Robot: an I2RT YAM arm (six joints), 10 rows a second.
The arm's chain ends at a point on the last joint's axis. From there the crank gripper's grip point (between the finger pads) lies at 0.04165 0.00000 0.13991 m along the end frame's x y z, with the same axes.
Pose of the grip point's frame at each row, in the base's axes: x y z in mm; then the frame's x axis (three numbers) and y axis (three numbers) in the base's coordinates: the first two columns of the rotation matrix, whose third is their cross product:
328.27 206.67 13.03 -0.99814 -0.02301 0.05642 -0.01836 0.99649 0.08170
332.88 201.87 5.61 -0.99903 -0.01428 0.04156 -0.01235 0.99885 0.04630
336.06 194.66 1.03 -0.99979 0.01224 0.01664 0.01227 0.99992 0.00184
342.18 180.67 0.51 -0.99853 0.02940 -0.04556 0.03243 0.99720 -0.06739
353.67 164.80 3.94 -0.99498 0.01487 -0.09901 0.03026 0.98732 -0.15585
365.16 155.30 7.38 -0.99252 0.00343 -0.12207 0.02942 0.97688 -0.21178
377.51 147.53 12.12 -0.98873 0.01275 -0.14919 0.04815 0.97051 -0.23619
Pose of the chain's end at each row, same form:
377.97 196.36 149.90 -0.99814 -0.02301 0.05642 -0.01836 0.99649 0.08170
380.39 196.07 143.52 -0.99903 -0.01428 0.04156 -0.01235 0.99885 0.04630
380.03 193.86 140.23 -0.99979 0.01224 0.01664 0.01227 0.99992 0.00184
377.69 189.07 141.85 -0.99853 0.02940 -0.04556 0.03243 0.99720 -0.06739
381.76 186.30 145.57 -0.99498 0.01487 -0.09901 0.03026 0.98732 -0.15585
389.92 185.07 148.13 -0.99252 0.00343 -0.12207 0.02942 0.97688 -0.21178
398.85 180.68 152.67 -0.98873 0.01275 -0.14919 0.04815 0.97051 -0.23619

